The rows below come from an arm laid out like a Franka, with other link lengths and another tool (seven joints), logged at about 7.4 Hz.
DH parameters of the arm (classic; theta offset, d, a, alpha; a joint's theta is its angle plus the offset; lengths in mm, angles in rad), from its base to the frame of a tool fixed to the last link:
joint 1: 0 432.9 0 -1.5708
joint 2: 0 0 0 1.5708
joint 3: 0 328.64 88.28 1.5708
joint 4: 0 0 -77.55 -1.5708
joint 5: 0 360.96 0 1.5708
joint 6: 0 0 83.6 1.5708
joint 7: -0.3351 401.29 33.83 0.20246
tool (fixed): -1.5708 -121.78 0 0
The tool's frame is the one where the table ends.
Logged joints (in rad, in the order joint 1, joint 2, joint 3, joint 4, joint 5, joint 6, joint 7), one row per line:
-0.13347, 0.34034, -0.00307, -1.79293, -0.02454, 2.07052, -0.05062
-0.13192, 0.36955, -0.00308, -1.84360, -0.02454, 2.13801, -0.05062
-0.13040, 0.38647, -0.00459, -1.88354, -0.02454, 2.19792, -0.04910
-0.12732, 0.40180, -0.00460, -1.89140, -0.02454, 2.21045, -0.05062
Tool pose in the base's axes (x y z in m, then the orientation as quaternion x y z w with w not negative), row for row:
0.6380, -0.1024, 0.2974, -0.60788, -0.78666, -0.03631, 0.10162
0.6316, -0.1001, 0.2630, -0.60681, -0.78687, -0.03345, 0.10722
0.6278, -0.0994, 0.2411, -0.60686, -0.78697, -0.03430, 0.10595
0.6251, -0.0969, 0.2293, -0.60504, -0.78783, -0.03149, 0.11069
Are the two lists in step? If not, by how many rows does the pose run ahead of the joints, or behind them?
They are in step.
